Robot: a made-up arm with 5 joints.
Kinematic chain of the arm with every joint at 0, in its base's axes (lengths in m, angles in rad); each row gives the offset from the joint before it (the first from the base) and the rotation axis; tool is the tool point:
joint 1: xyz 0 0 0.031 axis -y
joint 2: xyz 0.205 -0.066 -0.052 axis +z
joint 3: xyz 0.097 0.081 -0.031 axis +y
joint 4: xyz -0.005 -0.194 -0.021 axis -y
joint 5: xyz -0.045 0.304 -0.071 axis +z
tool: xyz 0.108 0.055 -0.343
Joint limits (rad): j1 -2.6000..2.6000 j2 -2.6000..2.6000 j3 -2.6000..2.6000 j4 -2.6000..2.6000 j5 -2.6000..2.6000
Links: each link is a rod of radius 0.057 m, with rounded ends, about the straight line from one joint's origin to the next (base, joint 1, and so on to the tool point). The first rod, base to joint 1, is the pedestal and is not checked.
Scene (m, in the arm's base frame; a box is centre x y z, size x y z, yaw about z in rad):
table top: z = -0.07
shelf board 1: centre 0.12 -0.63 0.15 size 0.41 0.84 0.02 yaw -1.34
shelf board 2: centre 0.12 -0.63 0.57 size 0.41 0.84 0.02 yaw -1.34
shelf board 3: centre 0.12 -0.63 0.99 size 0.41 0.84 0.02 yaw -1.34
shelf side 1: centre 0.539 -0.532 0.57 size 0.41 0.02 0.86 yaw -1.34
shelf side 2: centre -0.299 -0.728 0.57 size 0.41 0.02 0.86 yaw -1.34
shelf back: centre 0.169 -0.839 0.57 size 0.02 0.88 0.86 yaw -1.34
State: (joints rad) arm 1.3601 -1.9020 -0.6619 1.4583 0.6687
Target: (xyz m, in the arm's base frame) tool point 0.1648 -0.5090 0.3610
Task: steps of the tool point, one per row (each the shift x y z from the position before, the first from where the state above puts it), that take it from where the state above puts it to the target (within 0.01 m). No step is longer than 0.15 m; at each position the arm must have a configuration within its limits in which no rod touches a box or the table.
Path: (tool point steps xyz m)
1: -0.0198 -0.0277 -0.0510
2: 0.0068 -0.0154 -0.0361
3: 0.0217 -0.0003 -0.0082
4: 0.1324 0.0356 -0.0142
5: 0.0680 0.0940 0.0809

